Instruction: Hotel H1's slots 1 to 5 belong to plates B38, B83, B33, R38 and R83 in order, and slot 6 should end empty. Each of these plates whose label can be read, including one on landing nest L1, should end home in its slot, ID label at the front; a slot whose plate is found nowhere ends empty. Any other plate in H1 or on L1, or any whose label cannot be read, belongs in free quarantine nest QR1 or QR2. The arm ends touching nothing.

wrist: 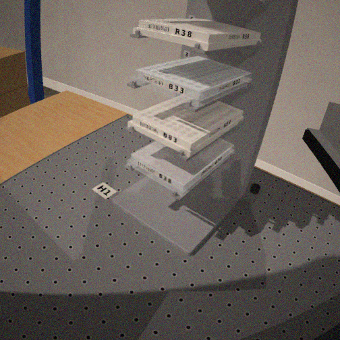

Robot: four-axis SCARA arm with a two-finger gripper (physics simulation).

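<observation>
Hotel H1 (272, 75) is a grey upright in the wrist view, with its label tag (104, 190) beside its flat base (160, 215). Four plates lie level in it, labels at the front: from the bottom up, a whitish plate reading B38, slightly blurred (165, 175), cream plate B83 (162, 135), translucent plate B33 (167, 86) and cream plate R38 (172, 31). The hotel's part above R38 is cut off, and plate R83 does not show. L1, QR1 and QR2 do not show. My gripper is open; its fingertips cannot be made out, and no plate is held in view.
A black bar (322, 155) crosses the right edge. A blue post (34, 50) and a brown box (11, 75) stand at the left, by a wooden surface (60, 120). A perforated grey deck (50, 235) surrounds the hotel. A small black round piece (255, 188) lies behind its base. Walls stand behind.
</observation>
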